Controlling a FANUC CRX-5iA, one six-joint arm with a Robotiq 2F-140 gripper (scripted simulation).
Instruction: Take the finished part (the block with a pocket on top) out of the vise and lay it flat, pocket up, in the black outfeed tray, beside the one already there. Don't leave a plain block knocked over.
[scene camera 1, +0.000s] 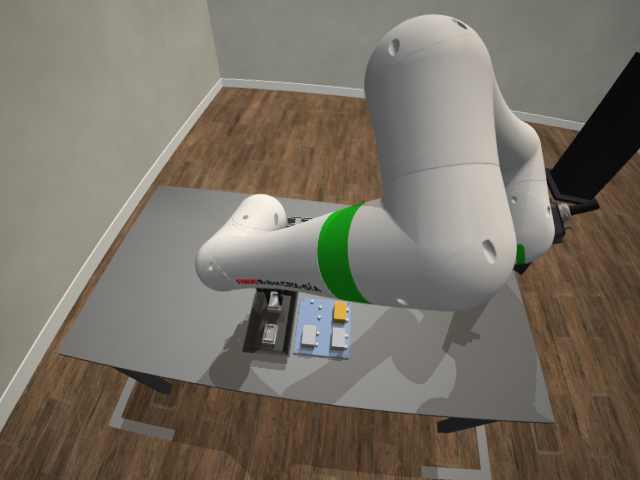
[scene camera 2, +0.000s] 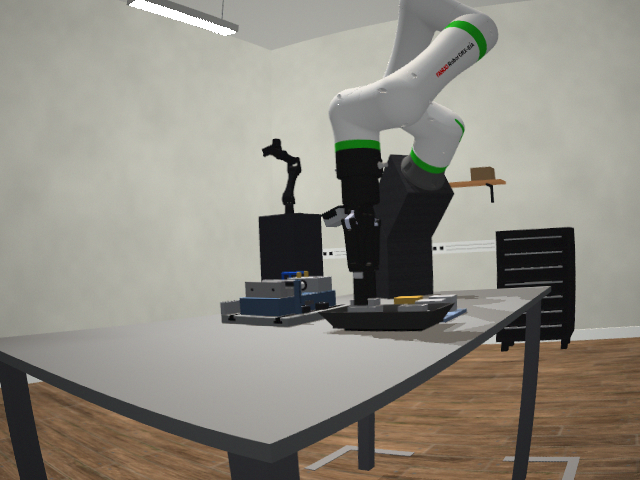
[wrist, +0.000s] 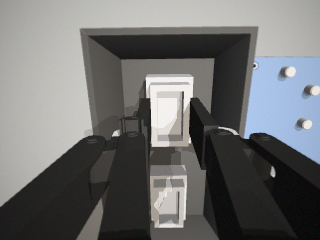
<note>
In view: my gripper (scene camera 2: 365, 304).
My gripper also shows in the wrist view (wrist: 169, 113).
</note>
